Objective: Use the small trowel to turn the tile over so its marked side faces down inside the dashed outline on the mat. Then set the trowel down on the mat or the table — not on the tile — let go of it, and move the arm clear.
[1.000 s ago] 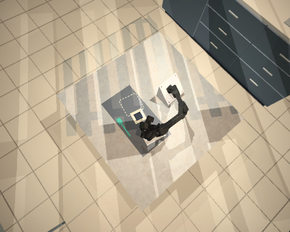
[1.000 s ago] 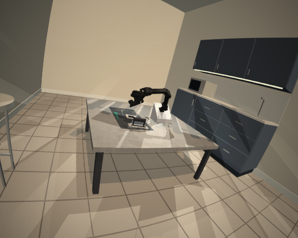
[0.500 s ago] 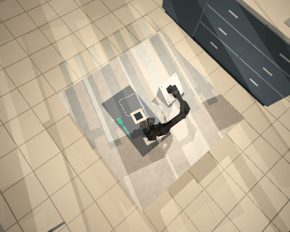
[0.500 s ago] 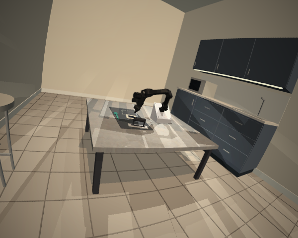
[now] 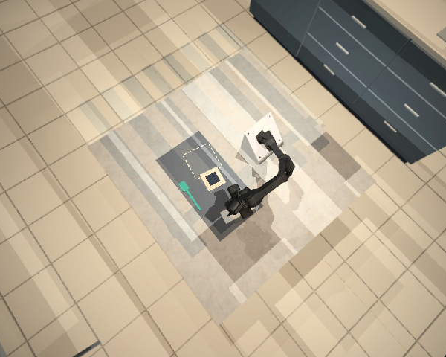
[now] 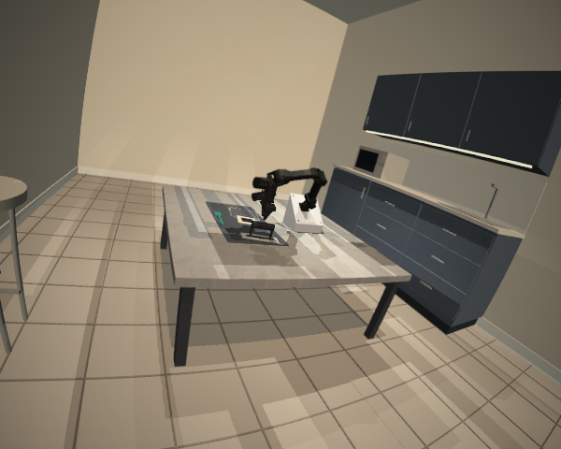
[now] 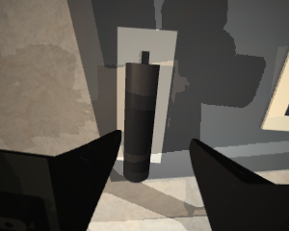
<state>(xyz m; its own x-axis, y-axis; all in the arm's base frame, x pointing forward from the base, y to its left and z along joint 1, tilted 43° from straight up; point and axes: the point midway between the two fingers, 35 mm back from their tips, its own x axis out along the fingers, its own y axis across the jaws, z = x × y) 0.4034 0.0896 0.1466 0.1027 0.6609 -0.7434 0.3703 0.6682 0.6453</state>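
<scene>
My gripper tip is now 20 mm past the trowel, 20 mm to the right of it and 70 mm above it. From my gripper tip the other things lie so: tile 50 mm behind, 230 mm to the right, 100 mm below; teal flat tool 120 mm ahead, 270 mm to the right, 100 mm below; grey mat 10 mm behind, 230 mm to the right, 130 mm below.
</scene>
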